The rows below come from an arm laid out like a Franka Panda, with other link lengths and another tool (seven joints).
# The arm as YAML. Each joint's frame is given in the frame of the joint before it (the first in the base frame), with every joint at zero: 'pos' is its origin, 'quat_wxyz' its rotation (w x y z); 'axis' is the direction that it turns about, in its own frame. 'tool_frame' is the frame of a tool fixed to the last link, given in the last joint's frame.
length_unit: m
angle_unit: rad
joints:
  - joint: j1
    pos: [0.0, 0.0, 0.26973]
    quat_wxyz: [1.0, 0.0, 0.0, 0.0]
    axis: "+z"
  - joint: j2
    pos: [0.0, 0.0, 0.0]
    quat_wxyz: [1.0, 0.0, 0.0, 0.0]
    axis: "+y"
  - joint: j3
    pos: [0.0, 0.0, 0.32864]
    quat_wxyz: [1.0, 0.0, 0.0, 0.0]
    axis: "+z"
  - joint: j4
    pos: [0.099, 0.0, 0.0]
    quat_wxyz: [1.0, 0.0, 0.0, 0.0]
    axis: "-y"
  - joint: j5
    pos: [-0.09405, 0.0, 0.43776]
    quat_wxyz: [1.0, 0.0, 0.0, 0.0]
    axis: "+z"
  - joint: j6
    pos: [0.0, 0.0, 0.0]
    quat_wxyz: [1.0, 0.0, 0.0, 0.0]
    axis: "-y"
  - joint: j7
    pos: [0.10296, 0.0, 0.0]
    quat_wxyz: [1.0, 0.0, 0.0, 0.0]
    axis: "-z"
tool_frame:
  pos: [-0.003, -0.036, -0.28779]
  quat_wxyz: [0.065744, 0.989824, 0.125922, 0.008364]
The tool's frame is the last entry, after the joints.
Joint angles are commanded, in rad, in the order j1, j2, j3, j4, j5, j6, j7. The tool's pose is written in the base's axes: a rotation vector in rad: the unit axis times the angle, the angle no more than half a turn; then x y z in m. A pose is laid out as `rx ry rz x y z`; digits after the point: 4 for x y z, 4 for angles.
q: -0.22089 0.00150 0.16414 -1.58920 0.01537 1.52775 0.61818
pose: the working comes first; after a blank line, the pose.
Where each joint sits with the arm in this pose, in the base's axes (m; each line is computed from the numbers above, not from the rounded line before):
j1: 0.0000 0.0000 0.2697
j2: 0.0000 0.0000 0.2697
j3: 0.0005 -0.0001 0.5984
j4: 0.0993 -0.0057 0.5982
j5: 0.5382 -0.0307 0.6836
j6: 0.5382 -0.0307 0.6836
j7: 0.6408 -0.0364 0.6771
the tool: 0.5981 -0.0572 0.3909

2.9491 -0.6246 -0.1393 0.5981 -0.0572 0.3909
